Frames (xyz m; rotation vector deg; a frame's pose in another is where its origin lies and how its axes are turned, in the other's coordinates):
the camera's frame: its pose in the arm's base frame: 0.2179 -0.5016 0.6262 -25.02 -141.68 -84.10
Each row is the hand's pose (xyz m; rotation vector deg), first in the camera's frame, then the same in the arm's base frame.
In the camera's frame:
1: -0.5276 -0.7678 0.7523 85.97 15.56 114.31
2: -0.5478 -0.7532 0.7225 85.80 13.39 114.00
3: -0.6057 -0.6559 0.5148 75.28 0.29 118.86
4: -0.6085 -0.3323 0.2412 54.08 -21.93 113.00
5: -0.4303 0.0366 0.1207 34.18 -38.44 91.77
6: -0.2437 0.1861 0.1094 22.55 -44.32 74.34
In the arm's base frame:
1: 0.3897 -0.2580 -0.5335 -75.67 -56.37 53.00
2: 0.4153 -0.2803 -0.5146 -77.04 -57.41 53.24
3: 0.5146 -0.4271 -0.3579 -91.20 -57.51 48.07
4: 0.6492 -0.5220 0.0325 -113.03 -68.24 31.38
5: 0.6253 -0.4369 0.4503 -125.96 -91.16 5.95
6: 0.5076 -0.3539 0.6415 -127.12 -108.29 -14.56

